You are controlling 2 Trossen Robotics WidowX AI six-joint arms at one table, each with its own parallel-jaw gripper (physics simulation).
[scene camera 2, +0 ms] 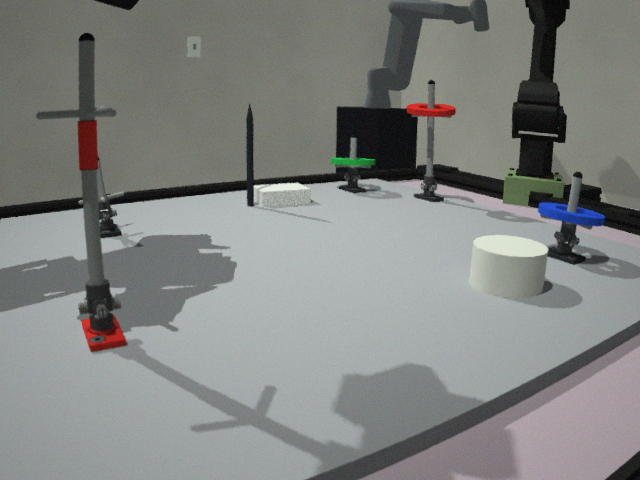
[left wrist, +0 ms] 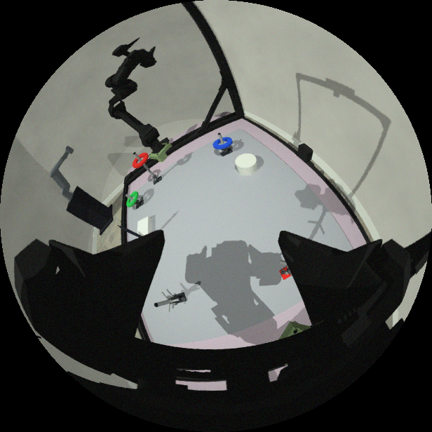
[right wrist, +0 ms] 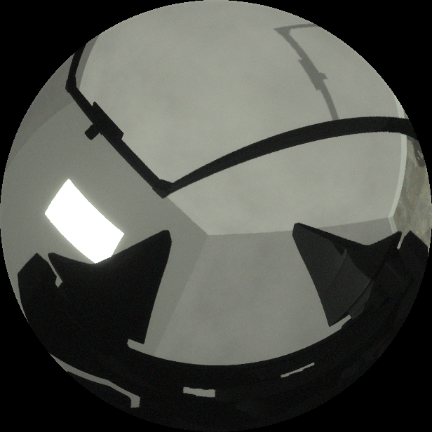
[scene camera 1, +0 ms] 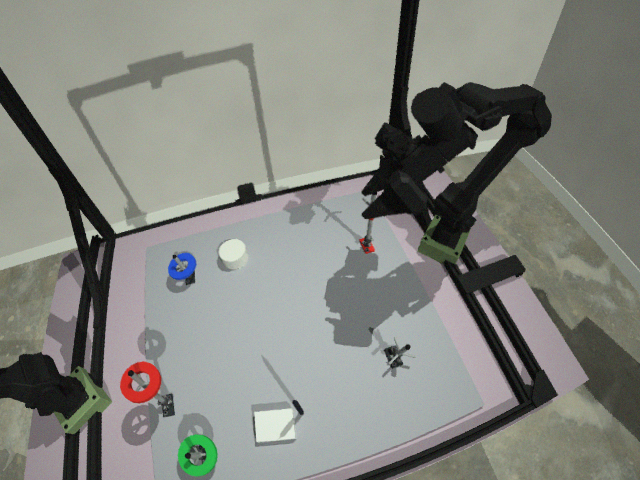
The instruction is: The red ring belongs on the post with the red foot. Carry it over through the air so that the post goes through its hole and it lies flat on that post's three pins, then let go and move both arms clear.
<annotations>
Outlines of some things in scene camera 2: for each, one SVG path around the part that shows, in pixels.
A blue ring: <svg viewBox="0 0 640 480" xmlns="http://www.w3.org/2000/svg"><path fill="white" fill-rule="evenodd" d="M539 203L538 213L544 216L580 225L604 225L605 216L600 213L577 207L577 212L573 213L567 211L568 205Z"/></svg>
A white block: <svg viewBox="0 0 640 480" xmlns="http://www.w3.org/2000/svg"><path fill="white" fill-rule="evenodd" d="M311 189L299 183L254 185L254 201L262 206L311 203Z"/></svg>
</annotations>
